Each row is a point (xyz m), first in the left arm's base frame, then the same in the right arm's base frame.
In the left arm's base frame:
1: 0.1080 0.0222 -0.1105
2: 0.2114 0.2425 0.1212
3: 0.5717 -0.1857 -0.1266
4: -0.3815 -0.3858 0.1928
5: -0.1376 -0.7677 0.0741
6: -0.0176 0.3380 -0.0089
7: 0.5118 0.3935 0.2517
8: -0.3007 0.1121 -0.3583
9: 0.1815 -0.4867 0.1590
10: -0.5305 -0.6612 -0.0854
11: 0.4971 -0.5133 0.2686
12: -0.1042 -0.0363 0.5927
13: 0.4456 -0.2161 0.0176
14: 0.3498 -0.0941 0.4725
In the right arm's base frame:
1: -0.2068 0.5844 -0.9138
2: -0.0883 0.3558 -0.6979
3: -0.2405 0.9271 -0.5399
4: 0.3055 0.7157 -1.3812
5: 0.2788 1.1729 -1.2828
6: -0.1963 0.2299 -0.9237
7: -0.0774 0.2808 -0.3453
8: -0.3865 0.4370 -1.3410
9: 0.1999 0.9981 -0.8940
10: 0.1717 0.9920 -1.6661
11: 0.2489 1.0949 -0.5768
12: 0.5014 0.3810 -0.9245
13: -0.0731 0.8755 -0.6231
14: 0.3227 0.6122 -0.5523

